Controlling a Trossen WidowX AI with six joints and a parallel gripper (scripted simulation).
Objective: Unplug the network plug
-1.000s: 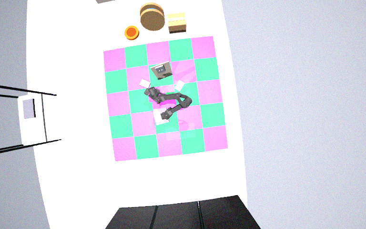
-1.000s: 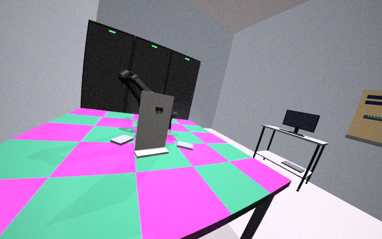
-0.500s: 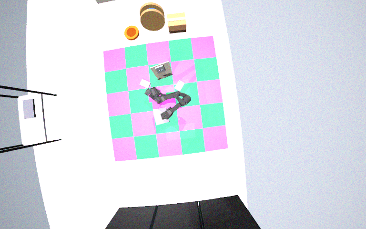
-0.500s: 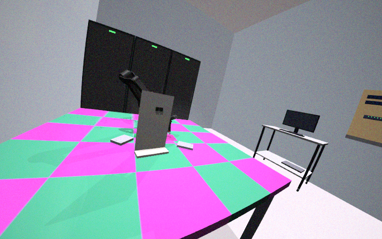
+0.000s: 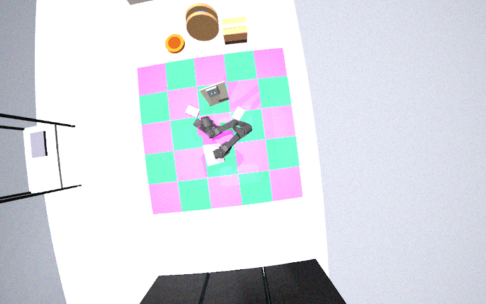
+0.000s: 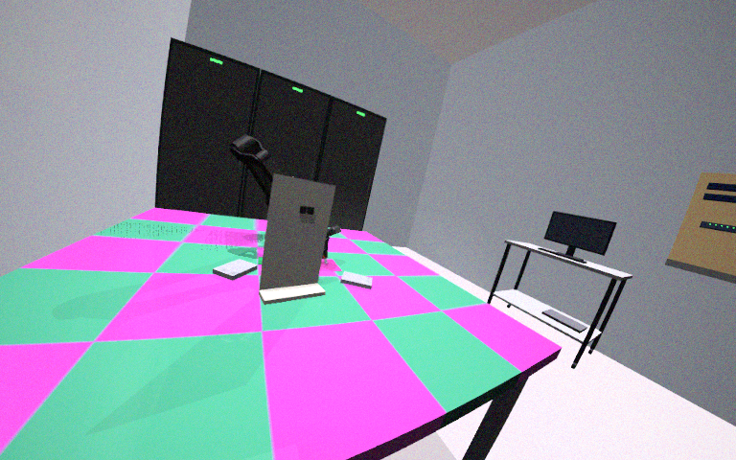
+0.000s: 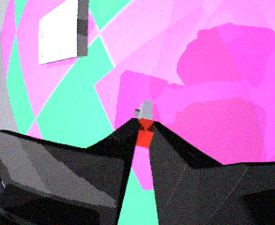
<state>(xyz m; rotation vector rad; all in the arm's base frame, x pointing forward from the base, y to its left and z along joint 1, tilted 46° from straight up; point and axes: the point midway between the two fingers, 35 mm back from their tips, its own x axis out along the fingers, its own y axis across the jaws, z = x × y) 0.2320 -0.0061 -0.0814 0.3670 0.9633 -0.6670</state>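
Right now the marked square is 30 mm below my gripper tip and 10 mm behind it. Also, from my gripper tip: plug right at my gripper tip; upright panel 180 mm to the right, 170 mm ahead, 110 mm above.
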